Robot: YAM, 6 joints.
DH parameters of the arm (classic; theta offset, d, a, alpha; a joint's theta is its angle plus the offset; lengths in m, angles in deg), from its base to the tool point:
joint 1: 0 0.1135 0.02 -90
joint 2: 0 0 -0.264 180
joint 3: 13.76 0 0.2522 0
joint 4: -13.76 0 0.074 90
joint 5: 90 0 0 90
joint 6: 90 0.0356 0 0
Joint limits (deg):
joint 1: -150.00..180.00
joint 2: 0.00..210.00
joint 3: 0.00..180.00
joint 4: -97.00..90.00
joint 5: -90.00..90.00
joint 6: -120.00..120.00
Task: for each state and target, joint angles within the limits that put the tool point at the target. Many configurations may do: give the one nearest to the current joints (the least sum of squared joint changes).
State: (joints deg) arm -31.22 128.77 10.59 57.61 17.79 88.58
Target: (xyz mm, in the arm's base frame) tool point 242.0 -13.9 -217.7
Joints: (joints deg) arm -1.66 177.87 55.59 53.03 11.13 88.58
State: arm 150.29 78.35 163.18 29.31 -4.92 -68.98
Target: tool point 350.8 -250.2 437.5
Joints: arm 144.99 53.26 180.00 79.26 -5.96 -68.98
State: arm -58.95 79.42 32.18 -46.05 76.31 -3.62
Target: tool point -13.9 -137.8 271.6
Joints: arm -81.04 48.77 41.74 -54.80 81.25 -3.62
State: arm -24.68 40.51 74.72 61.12 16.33 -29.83
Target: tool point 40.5 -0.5 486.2
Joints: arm -3.15 32.23 48.23 60.89 -2.78 -29.83
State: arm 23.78 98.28 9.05 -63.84 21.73 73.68
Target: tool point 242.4 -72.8 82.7
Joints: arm -13.13 107.64 48.53 -44.36 26.40 73.68
